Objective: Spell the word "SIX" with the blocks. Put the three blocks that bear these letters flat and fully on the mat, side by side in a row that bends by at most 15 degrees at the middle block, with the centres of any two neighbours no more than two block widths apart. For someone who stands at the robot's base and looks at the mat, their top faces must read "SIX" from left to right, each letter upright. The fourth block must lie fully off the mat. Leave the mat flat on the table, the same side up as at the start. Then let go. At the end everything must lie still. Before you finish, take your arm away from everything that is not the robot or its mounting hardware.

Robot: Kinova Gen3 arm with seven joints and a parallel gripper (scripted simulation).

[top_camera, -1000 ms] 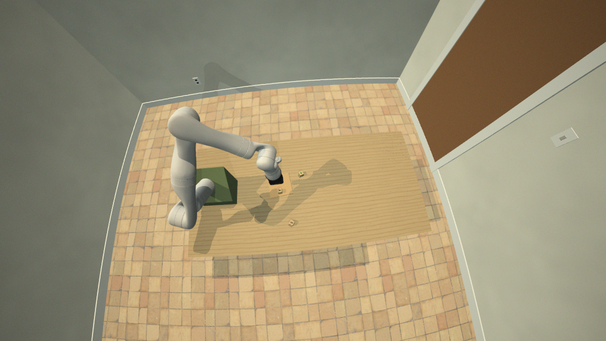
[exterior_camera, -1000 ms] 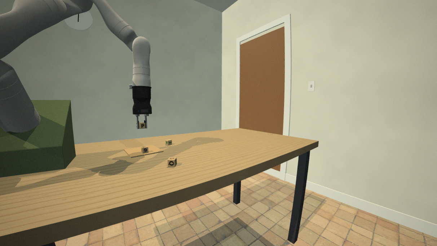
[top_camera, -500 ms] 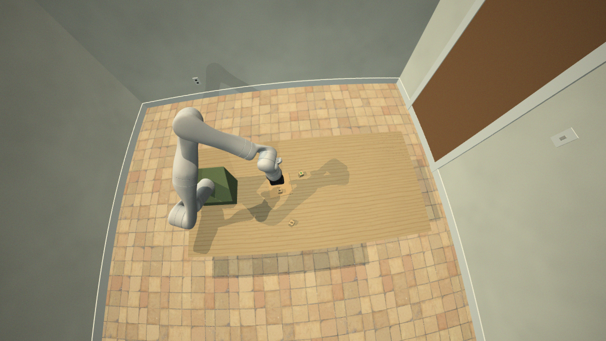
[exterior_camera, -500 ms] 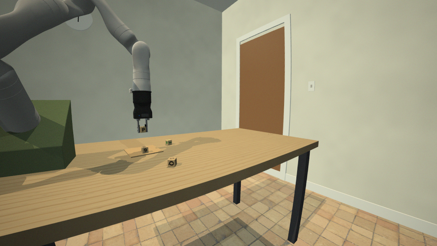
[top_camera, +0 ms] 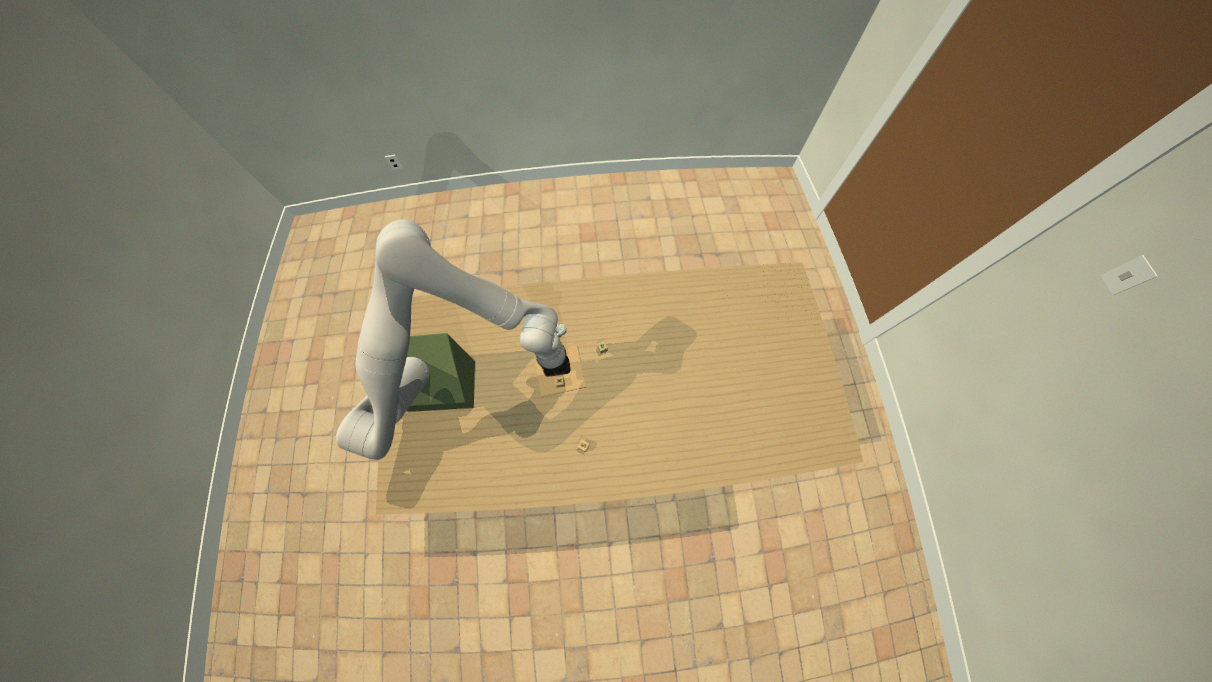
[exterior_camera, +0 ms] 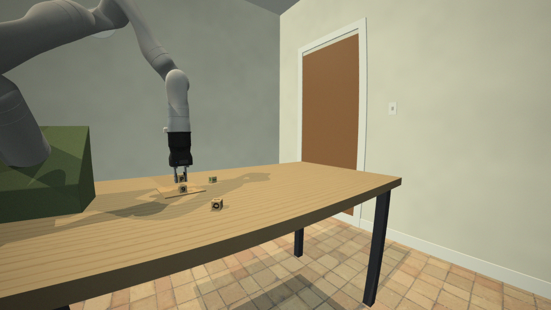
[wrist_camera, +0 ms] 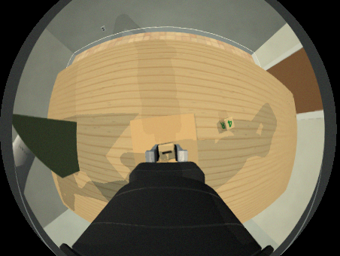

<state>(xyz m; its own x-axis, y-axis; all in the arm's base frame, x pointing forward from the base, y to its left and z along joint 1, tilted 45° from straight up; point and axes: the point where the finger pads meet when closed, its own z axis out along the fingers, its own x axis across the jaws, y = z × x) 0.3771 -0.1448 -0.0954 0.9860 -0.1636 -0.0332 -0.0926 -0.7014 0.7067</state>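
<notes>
Right now my hand is 50 mm above the tan mat. Also, from my hand: tan block: 20 mm ahead, 250 mm to the right, 30 mm below.
</notes>
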